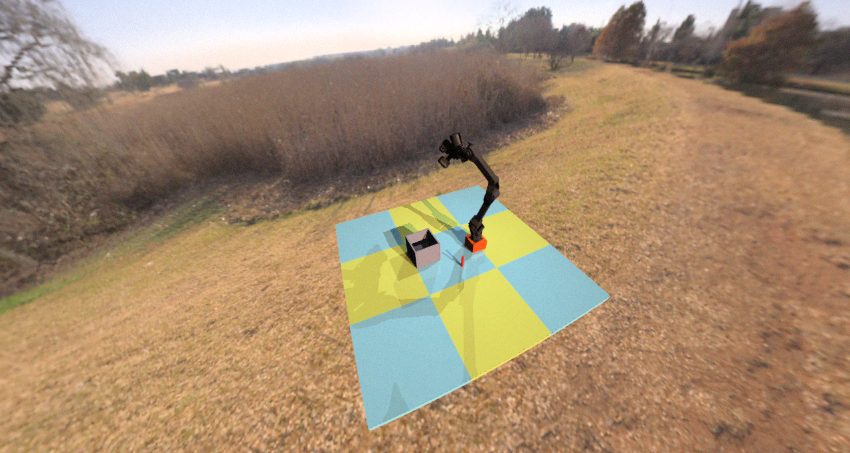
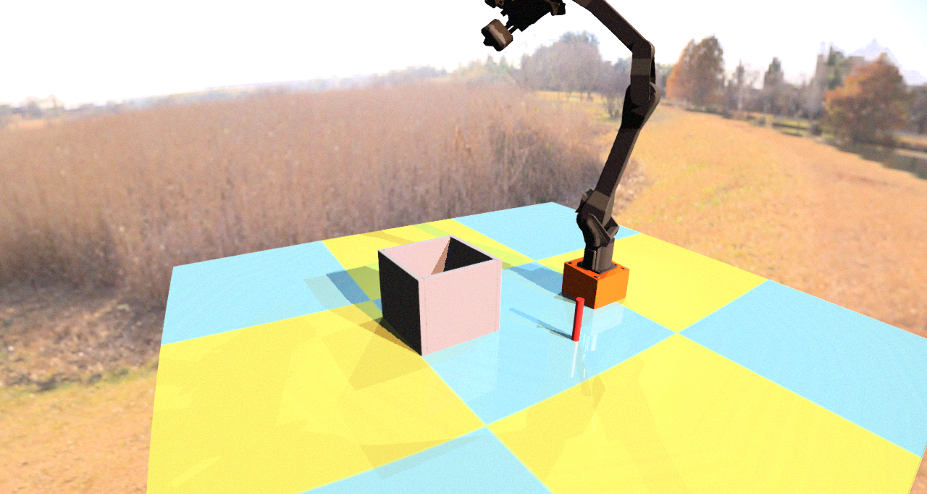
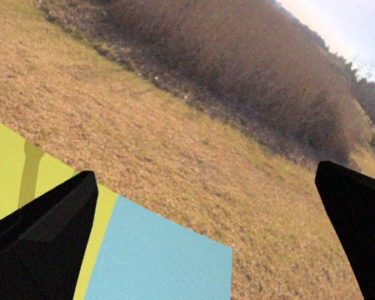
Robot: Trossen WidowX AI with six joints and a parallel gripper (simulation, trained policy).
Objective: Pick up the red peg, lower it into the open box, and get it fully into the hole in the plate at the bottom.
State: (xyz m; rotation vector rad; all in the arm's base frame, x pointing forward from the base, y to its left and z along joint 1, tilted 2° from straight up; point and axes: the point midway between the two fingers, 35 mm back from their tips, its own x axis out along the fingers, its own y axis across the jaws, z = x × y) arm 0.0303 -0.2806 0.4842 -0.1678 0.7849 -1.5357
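Now: gripper tip 510 mm above the red peg, 390 mm to the right of it and 150 mm short of it.
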